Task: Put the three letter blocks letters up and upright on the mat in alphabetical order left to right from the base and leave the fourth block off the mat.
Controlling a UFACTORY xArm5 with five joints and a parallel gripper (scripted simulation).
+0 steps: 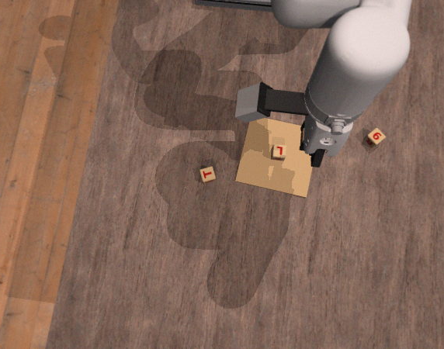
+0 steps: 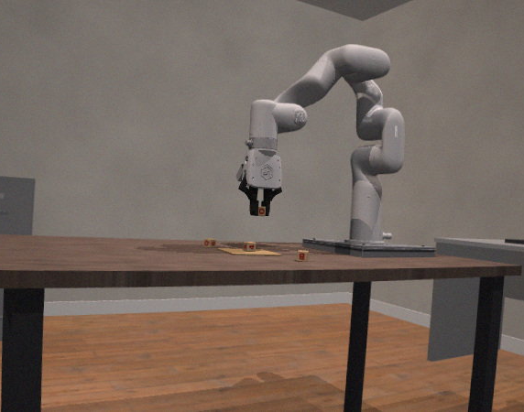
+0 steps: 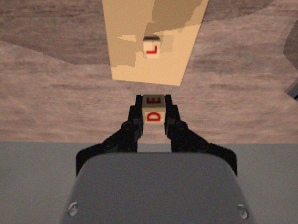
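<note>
Now: the tan mat 120 mm below my hand, 40 mm to the right of it and 10 mm ahead of it.
</note>
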